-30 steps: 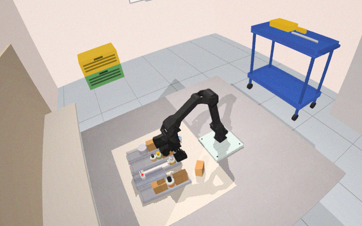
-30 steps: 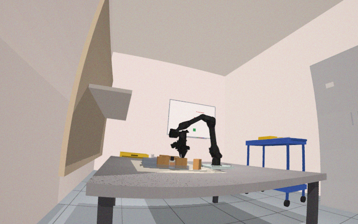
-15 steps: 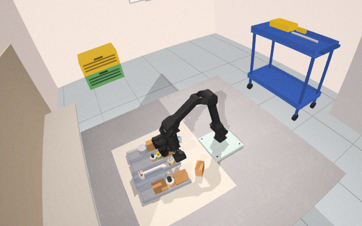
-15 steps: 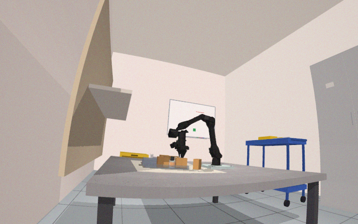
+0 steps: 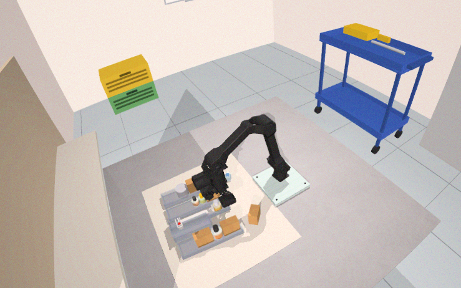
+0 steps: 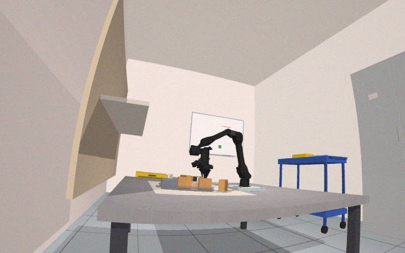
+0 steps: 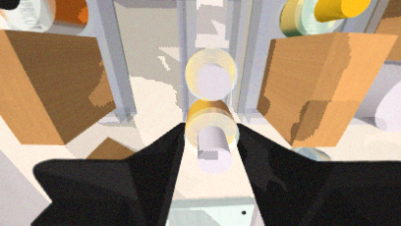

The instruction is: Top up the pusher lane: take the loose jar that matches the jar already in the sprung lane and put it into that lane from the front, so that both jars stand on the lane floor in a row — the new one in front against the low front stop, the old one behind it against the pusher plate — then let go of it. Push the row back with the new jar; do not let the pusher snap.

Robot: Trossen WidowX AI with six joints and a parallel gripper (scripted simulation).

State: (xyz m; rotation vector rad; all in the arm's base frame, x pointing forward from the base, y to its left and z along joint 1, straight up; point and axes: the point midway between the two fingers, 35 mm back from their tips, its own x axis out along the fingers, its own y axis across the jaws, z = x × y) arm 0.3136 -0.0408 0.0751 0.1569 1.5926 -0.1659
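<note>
The grey rack lies 160 mm ahead of my gripper tip, 40 mm below it and 10 mm to the right of it. Round my gripper tip: small blue-white jar (140 mm to the right, 120 mm behind, 40 mm below); then brown box (140 mm to the left, 60 mm behind, 20 mm below); then white pusher plate (150 mm ahead, 10 mm below).
</note>
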